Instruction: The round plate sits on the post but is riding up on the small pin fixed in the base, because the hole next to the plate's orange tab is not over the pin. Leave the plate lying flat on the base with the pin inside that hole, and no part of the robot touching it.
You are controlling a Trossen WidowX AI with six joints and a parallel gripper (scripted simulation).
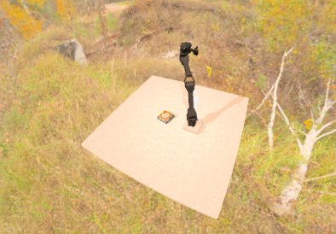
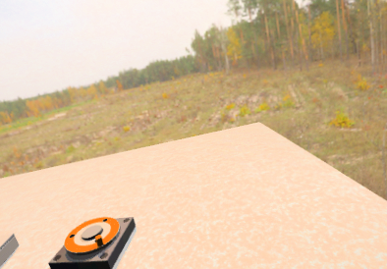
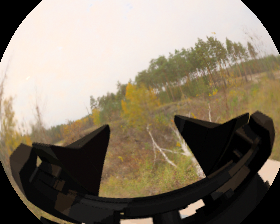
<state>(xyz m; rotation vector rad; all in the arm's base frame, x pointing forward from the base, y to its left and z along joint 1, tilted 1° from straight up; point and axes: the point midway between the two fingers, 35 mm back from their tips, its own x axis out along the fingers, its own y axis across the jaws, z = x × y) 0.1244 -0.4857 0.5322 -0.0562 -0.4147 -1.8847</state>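
Right now my gripper tip is 54 cm above the round plate, 46 cm to the right of it and 17 cm short of it. The rest, counted from my gripper tip: grey square base (56 cm below, 48 cm to the left, 16 cm ahead).
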